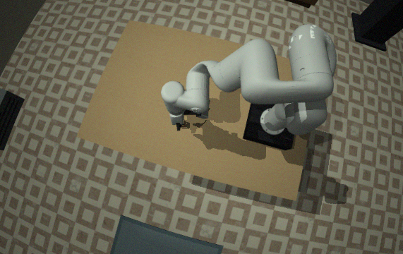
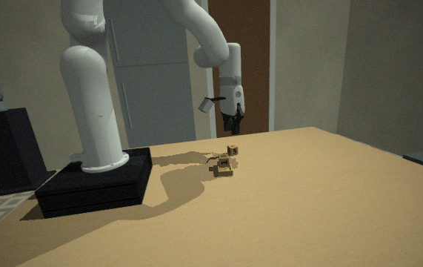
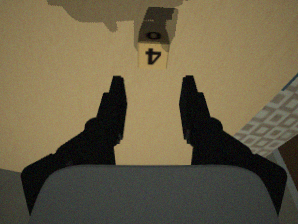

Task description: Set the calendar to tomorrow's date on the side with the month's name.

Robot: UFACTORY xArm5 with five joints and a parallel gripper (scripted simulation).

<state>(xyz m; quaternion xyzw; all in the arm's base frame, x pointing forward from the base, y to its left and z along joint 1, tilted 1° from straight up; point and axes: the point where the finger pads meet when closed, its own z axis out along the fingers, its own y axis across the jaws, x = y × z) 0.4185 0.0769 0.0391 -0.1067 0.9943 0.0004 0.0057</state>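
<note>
My gripper is now 90 mm above the wooden date cube. Also, from my hand: wooden calendar tray 120 mm to the right, 100 mm below, 70 mm behind.
</note>
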